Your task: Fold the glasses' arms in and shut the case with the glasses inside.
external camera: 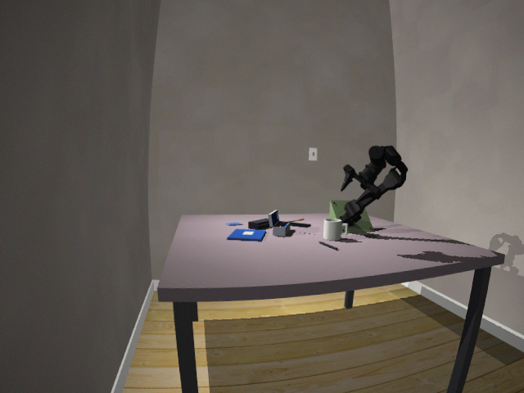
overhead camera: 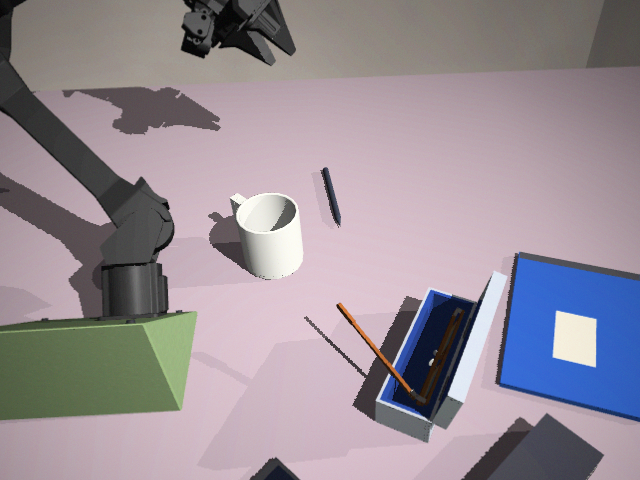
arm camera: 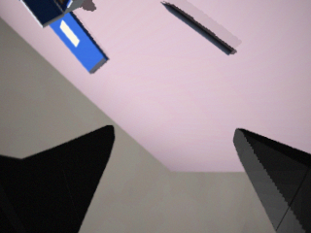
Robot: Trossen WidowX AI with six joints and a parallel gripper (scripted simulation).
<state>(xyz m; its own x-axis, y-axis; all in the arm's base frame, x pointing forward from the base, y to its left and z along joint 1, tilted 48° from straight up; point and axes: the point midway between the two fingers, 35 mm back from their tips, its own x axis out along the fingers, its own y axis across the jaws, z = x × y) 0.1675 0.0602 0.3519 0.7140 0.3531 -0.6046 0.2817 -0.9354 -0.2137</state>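
My gripper is now 40 cm to the left of the glasses case, 19 cm above it and 16 cm short of it. The rest, counted from my hand: dark grey box 54 cm to the right, 21 cm below, 19 cm ahead; white mug 19 cm below, 18 cm to the right, 2 cm behind; glasses case lid 41 cm to the right, 18 cm ahead, 16 cm below.
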